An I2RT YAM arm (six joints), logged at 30 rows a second.
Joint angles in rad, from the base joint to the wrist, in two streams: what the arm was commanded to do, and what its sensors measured. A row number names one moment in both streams.
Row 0, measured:
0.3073 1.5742 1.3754 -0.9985 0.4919 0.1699
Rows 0 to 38, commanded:
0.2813 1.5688 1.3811 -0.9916 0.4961 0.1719
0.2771 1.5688 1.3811 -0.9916 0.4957 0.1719
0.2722 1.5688 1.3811 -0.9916 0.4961 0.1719
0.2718 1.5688 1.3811 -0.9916 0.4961 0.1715
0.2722 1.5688 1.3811 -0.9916 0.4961 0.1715
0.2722 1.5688 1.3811 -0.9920 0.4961 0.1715
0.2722 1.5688 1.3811 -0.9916 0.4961 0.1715
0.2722 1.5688 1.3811 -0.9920 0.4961 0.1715
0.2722 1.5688 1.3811 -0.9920 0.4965 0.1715
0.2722 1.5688 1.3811 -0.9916 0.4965 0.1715
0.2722 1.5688 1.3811 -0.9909 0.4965 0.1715
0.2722 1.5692 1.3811 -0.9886 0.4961 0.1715
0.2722 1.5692 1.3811 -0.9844 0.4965 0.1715
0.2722 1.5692 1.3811 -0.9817 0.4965 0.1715
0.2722 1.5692 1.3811 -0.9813 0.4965 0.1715
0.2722 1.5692 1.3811 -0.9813 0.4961 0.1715
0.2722 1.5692 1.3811 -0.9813 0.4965 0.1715
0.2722 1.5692 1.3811 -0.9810 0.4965 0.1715
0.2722 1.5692 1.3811 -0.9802 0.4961 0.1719
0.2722 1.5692 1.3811 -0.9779 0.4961 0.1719
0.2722 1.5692 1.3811 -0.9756 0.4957 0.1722
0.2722 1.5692 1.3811 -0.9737 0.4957 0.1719
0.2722 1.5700 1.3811 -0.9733 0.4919 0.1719
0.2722 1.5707 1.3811 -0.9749 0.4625 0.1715
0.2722 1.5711 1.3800 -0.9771 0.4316 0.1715
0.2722 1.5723 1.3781 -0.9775 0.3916 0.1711
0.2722 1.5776 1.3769 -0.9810 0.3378 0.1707
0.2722 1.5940 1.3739 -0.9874 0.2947 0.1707
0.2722 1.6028 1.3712 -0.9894 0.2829 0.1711
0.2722 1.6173 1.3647 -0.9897 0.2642 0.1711
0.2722 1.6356 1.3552 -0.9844 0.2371 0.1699
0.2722 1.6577 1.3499 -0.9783 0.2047 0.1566
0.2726 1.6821 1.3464 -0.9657 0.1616 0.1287
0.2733 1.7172 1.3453 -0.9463 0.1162 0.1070
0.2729 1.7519 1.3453 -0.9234 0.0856 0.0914
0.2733 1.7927 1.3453 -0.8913 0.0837 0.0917
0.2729 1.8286 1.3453 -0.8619 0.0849 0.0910
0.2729 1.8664 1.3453 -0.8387 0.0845 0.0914
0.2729 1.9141 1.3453 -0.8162 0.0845 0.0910
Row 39, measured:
0.2756 1.8088 1.3609 -0.8543 0.1394 0.1158
